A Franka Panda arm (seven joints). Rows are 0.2 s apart.
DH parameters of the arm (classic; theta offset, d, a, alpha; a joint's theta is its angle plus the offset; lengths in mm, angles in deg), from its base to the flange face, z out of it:
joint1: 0 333 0 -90
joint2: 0 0 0 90
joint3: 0 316 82.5 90
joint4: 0 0 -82.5 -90
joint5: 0 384 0 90
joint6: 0 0 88 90
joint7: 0 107 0 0
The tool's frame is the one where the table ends.
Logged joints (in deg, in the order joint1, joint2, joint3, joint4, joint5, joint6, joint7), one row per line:
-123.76, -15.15, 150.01, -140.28, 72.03, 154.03, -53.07
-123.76, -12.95, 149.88, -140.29, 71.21, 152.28, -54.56
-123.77, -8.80, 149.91, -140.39, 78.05, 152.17, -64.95
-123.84, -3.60, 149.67, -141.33, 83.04, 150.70, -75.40
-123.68, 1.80, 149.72, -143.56, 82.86, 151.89, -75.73
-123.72, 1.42, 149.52, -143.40, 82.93, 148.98, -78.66
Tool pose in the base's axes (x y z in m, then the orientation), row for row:
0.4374, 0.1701, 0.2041, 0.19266, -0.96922, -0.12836, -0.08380
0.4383, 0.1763, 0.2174, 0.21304, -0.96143, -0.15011, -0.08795
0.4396, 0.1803, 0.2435, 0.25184, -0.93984, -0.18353, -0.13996
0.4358, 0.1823, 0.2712, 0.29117, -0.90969, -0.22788, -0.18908
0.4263, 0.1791, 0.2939, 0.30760, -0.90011, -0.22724, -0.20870
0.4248, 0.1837, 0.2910, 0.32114, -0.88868, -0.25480, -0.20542
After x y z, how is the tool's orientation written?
As a quaternion, w x y z.
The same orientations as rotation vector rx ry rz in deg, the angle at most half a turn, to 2 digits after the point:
-155.85, -20.64, -13.47
-152.92, -23.87, -13.99
-146.47, -28.60, -21.81
-138.97, -34.81, -28.88
-136.38, -34.43, -31.62
-133.75, -38.35, -30.92

